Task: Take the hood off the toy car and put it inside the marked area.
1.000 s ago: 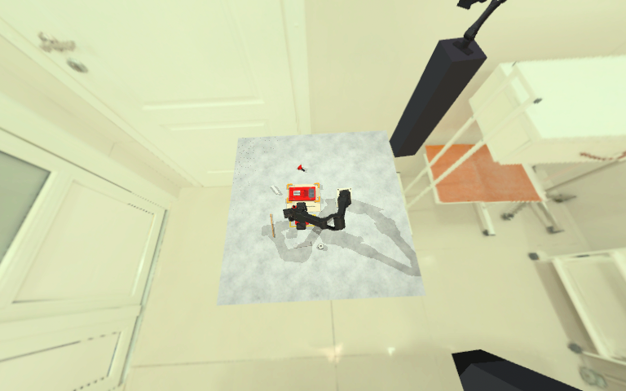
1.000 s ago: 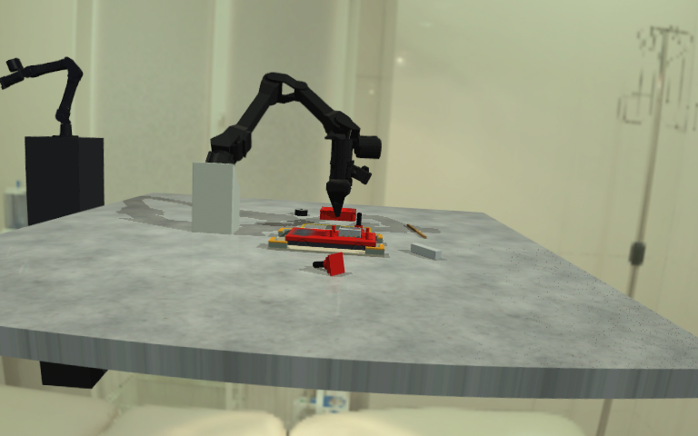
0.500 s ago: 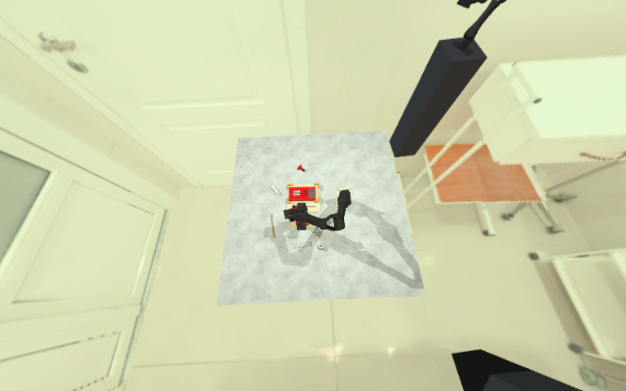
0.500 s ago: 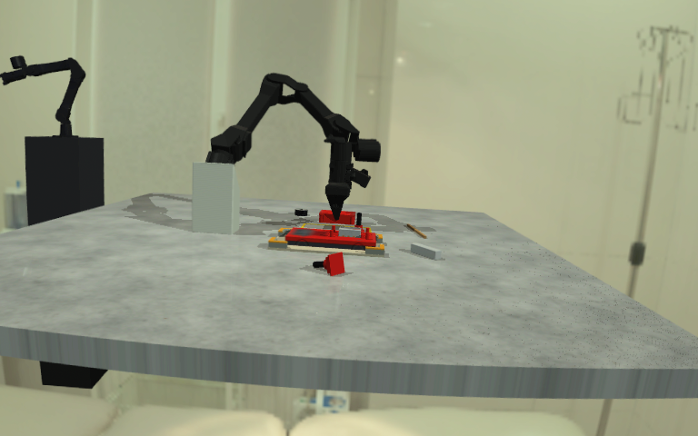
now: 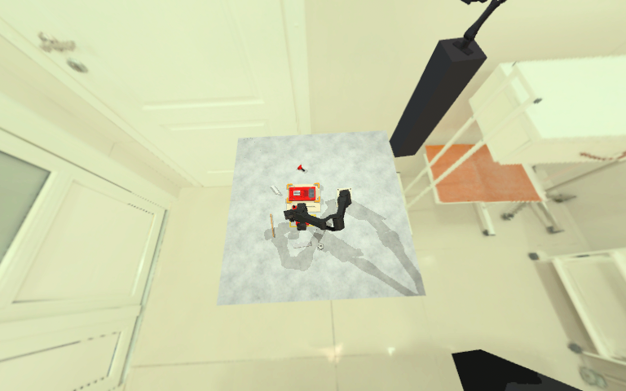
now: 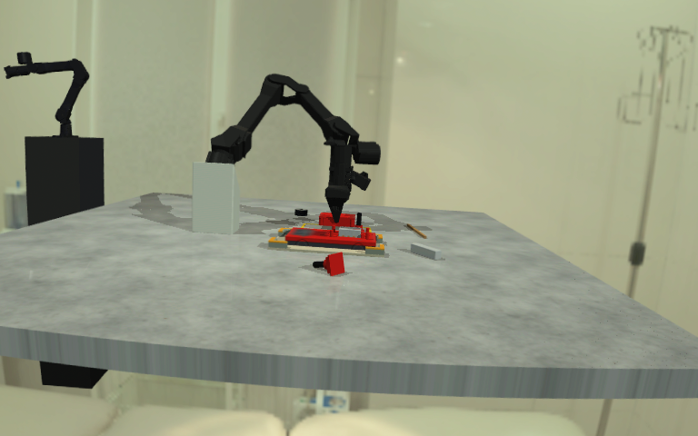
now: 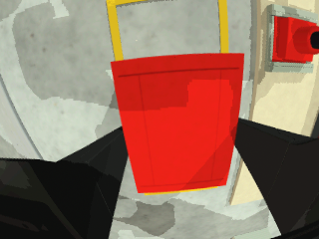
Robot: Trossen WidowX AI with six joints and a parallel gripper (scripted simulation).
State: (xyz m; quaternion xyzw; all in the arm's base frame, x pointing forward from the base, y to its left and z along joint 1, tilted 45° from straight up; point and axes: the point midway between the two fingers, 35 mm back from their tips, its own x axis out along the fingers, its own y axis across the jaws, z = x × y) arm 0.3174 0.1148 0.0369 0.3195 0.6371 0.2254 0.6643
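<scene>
The hood is right at my gripper tip. Also, from my gripper tip: thin wooden stick 220 mm ahead, 20 mm below; black wheel 200 mm to the left, 100 mm behind, 10 mm below; grey bar 270 mm to the right, 180 mm ahead, 10 mm below.
</scene>
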